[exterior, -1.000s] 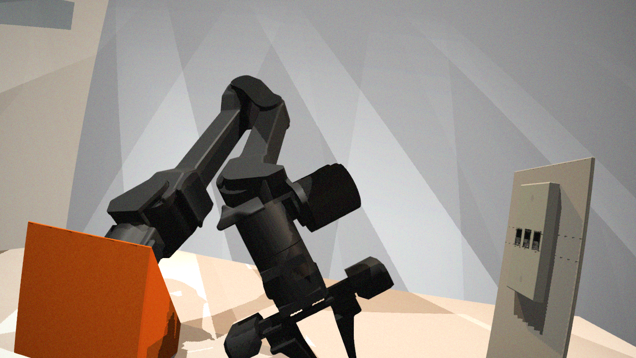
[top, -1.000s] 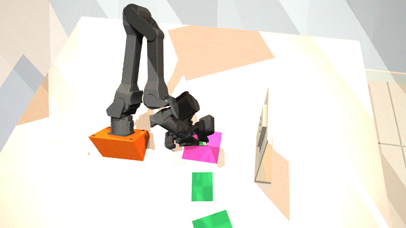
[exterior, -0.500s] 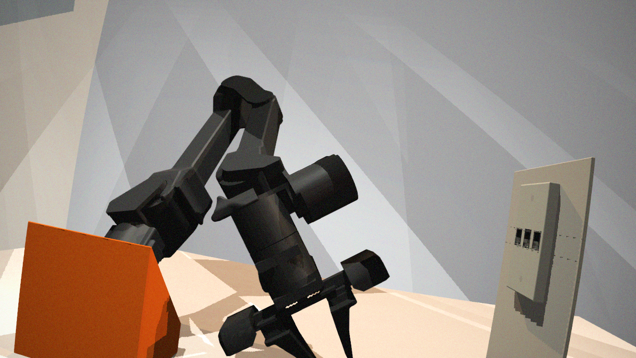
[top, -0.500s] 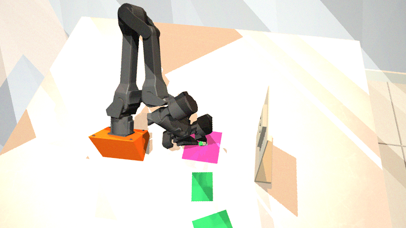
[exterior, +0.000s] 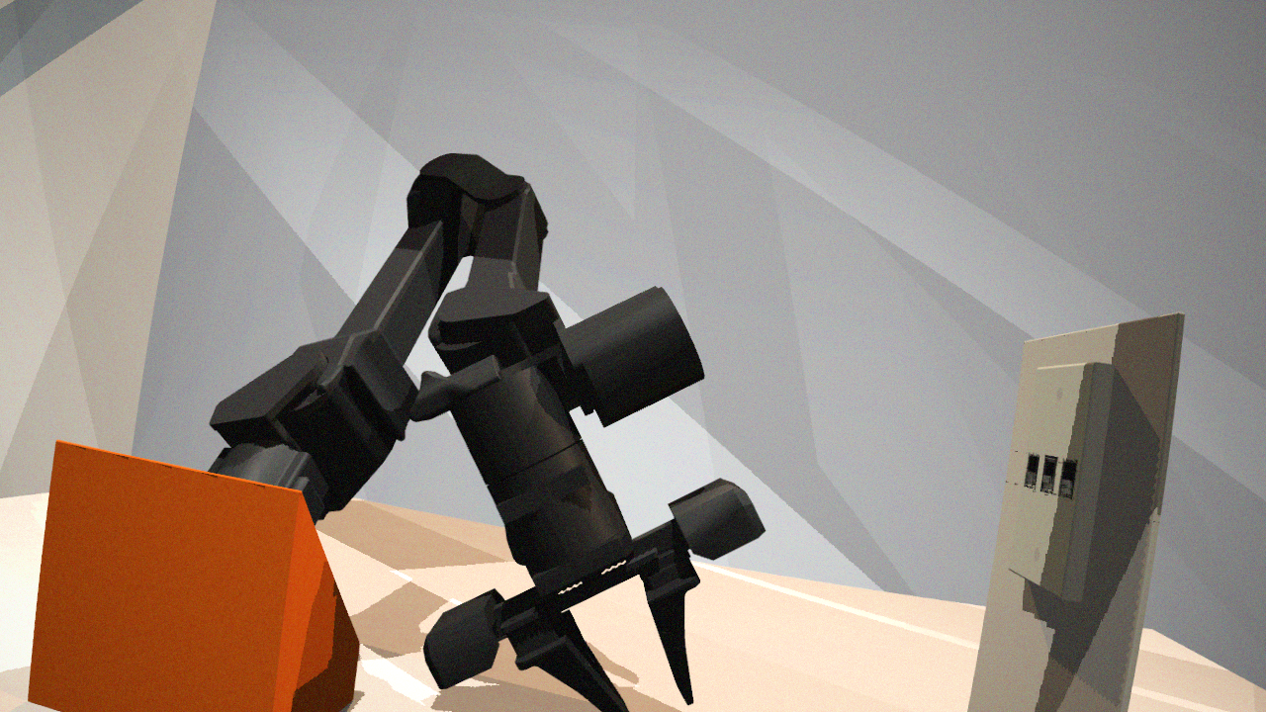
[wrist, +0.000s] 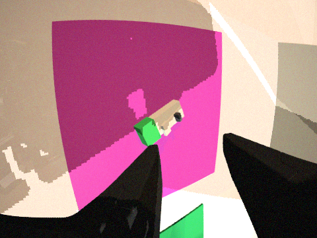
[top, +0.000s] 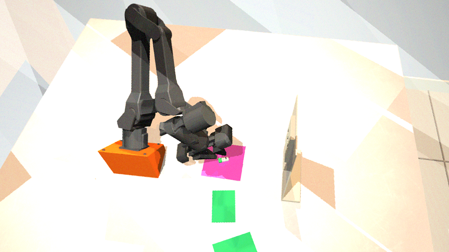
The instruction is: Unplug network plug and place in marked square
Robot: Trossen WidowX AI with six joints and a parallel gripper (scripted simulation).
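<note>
The network plug is 30 mm below my gripper tip, 10 mm to the left of it and 10 mm ahead of it. From my gripper tip the other things lie so: upright panel (200 mm ahead, 90 mm above); then magenta square (40 mm below, 10 mm ahead).
</note>
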